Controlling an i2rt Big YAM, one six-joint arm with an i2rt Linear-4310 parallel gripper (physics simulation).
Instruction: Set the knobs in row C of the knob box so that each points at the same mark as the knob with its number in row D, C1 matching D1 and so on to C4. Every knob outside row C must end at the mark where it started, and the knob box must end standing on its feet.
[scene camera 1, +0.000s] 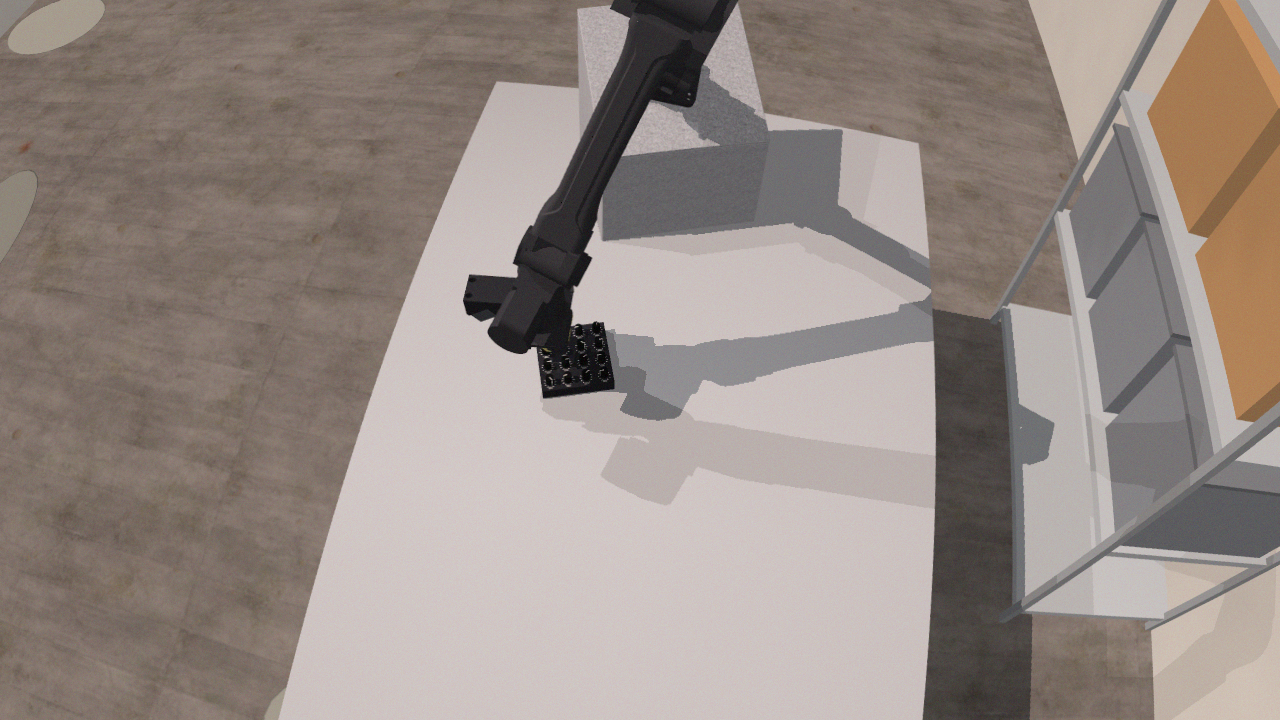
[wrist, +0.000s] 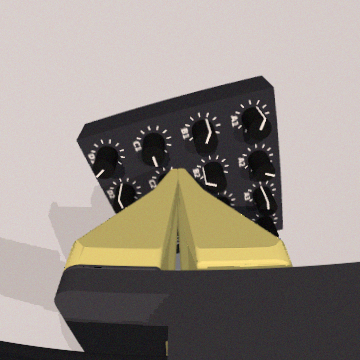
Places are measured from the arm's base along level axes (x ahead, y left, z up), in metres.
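Pixels of known places: gripper, fingertip midpoint: (scene camera 1: 550, 350) (wrist: 177, 179).
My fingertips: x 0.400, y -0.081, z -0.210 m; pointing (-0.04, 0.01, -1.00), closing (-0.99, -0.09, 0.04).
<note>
For each thing: its top centre in the pictures, then the offset to it from my fingertips. Level surfaces: height alone.
- black knob box at its top centre: (wrist: 197, 208) (scene camera 1: 573, 350) 0.014 m down, 0.015 m back, 0.030 m left
- knob D1 at its top centre: (wrist: 102, 169) 0.014 m down, 0.037 m ahead, 0.006 m left
- Knob D2 at its top centre: (wrist: 122, 207) (scene camera 1: 567, 374) 0.014 m down, 0.027 m ahead, 0.031 m left
- A1 at its top centre: (wrist: 260, 129) 0.014 m down, 0.038 m back, 0.022 m right
- B2 at its top centre: (wrist: 215, 185) 0.014 m down, 0.022 m back, 0.012 m left
- A2 at its top centre: (wrist: 265, 173) 0.014 m down, 0.048 m back, 0.003 m left
- white table at its surface level: 0.052 m down
The black knob box (scene camera 1: 577, 389) (wrist: 175, 105) stands upright on the table, its knobs facing up. In the wrist view, knob C1 (wrist: 154, 145) has its white line toward the bottom of the view, and knob D1 (wrist: 106, 161) points to the lower left. Knob D2 (wrist: 123, 196) shows a bent white line; knob C2 is mostly behind the fingertips. Knobs B1 (wrist: 204, 135), A1 (wrist: 256, 123), B2 (wrist: 214, 175) and A2 (wrist: 260, 164) also show. My gripper (wrist: 177, 179) is shut and empty, its yellow tips over the box near C2. The fingers hide the lower rows.
The white table (scene camera 1: 626, 573) carries a grey speckled block (scene camera 1: 684, 192) behind the box, beneath the arm. A shelf rack (scene camera 1: 1017, 465) with grey and orange bins stands to the right of the table. Shadows of the arm fall to the right of the box.
</note>
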